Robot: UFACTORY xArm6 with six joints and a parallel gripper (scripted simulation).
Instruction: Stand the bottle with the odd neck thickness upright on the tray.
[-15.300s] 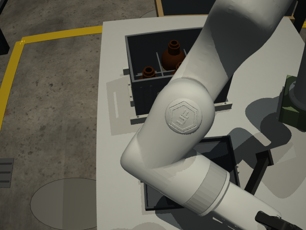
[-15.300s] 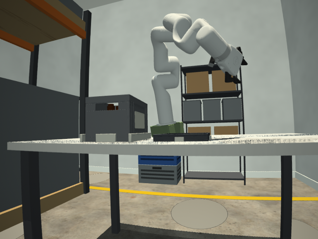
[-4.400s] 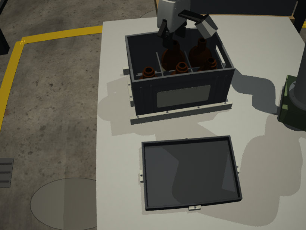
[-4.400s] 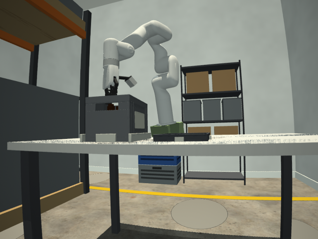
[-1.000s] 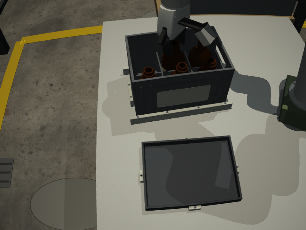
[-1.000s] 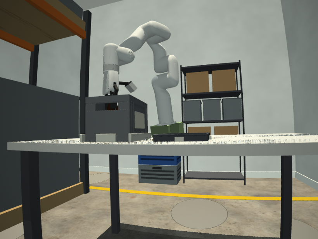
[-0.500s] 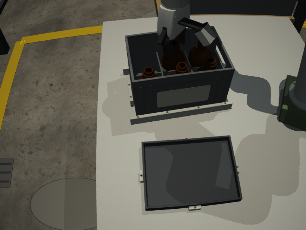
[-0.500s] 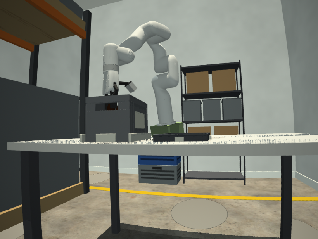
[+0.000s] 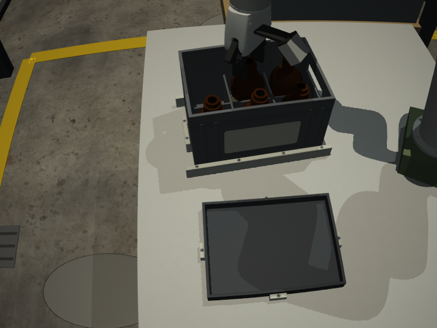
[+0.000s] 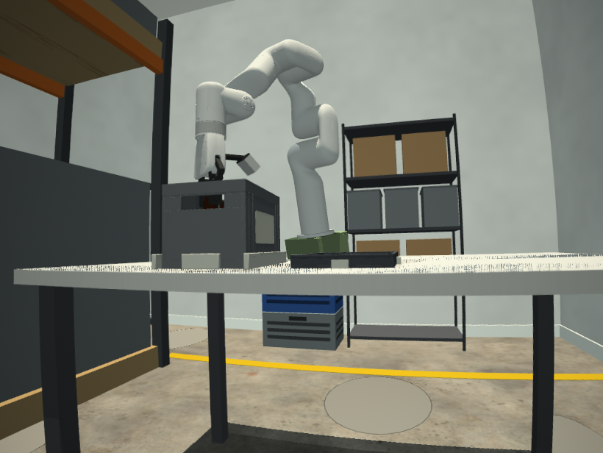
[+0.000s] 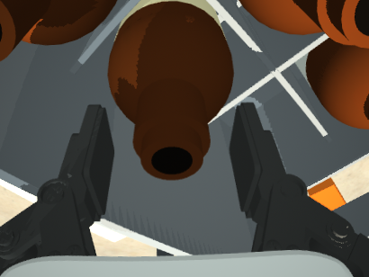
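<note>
The dark crate lies 5 cm to the left of my hand and 8 cm below it. Round my hand: glass bottle 9 cm behind, 1 cm to the right, 7 cm below; then dark tray 1 cm behind, 33 cm to the left, 15 cm below.
</note>
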